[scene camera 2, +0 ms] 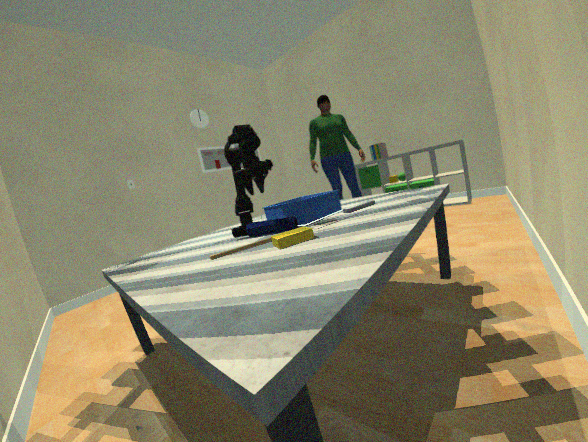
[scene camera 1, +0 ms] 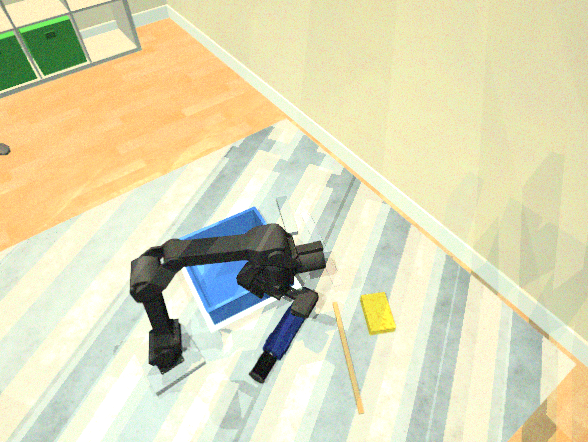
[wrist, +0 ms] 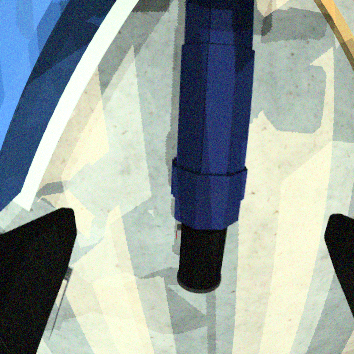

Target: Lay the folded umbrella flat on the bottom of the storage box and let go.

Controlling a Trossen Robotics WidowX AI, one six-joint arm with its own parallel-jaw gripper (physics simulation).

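Places are measured from the arm's base along level axes (x ahead, y left, z up), in centimetres.
Pixels of known places: gripper, between the fingertips: (scene camera 2: 257, 194) (scene camera 1: 278, 305) (wrist: 206, 225); arm's base, origin of its link: (scene camera 1: 168, 357).
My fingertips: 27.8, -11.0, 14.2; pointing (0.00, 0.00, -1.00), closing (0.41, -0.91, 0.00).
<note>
For each thing: its middle in the pictures, then the offset to it from my fingertips, as dx, dy, dz. Level surfaces: height alone.
- folded umbrella, middle of its body: (wrist: 210, 136) (scene camera 1: 284, 332) (scene camera 2: 263, 227) +0.3, -1.6, -13.7
- blue storage box, middle of its body: (scene camera 1: 235, 263) (scene camera 2: 302, 208) +0.8, +23.8, -11.6
- thin wooden stick, middle of its body: (scene camera 1: 346, 353) (scene camera 2: 255, 244) +10.7, -15.4, -15.9
- yellow block, middle of its body: (scene camera 1: 377, 313) (scene camera 2: 292, 237) +24.8, -12.0, -15.0
- grey flat object, middle of its body: (scene camera 1: 286, 215) (scene camera 2: 359, 206) +25.6, +32.3, -15.6
- table, height of its surface: dz -16.5
The folded umbrella (scene camera 1: 285, 336) (scene camera 2: 272, 226) (wrist: 215, 110), dark blue with a black handle, lies on the table outside the box. Its far end is partly hidden by a finger in the first scene view and cut off at the top of the wrist view. The blue storage box (scene camera 1: 235, 311) (scene camera 2: 305, 207) (wrist: 45, 95) stands beside it, partly hidden under the arm. My gripper (scene camera 1: 279, 297) (scene camera 2: 256, 191) (wrist: 206, 225) is open and empty above the umbrella, its fingers apart on either side of the handle end in the wrist view. The umbrella runs nearly upright there.
A thin wooden stick (scene camera 1: 347, 357) (scene camera 2: 240, 248) (wrist: 337, 25) lies beside the umbrella, opposite the box. A yellow block (scene camera 1: 378, 313) (scene camera 2: 293, 237) lies past the stick. A grey flat object (scene camera 2: 360, 206) lies near the box. A person (scene camera 2: 330, 135) stands behind the table (scene camera 2: 240, 320).
</note>
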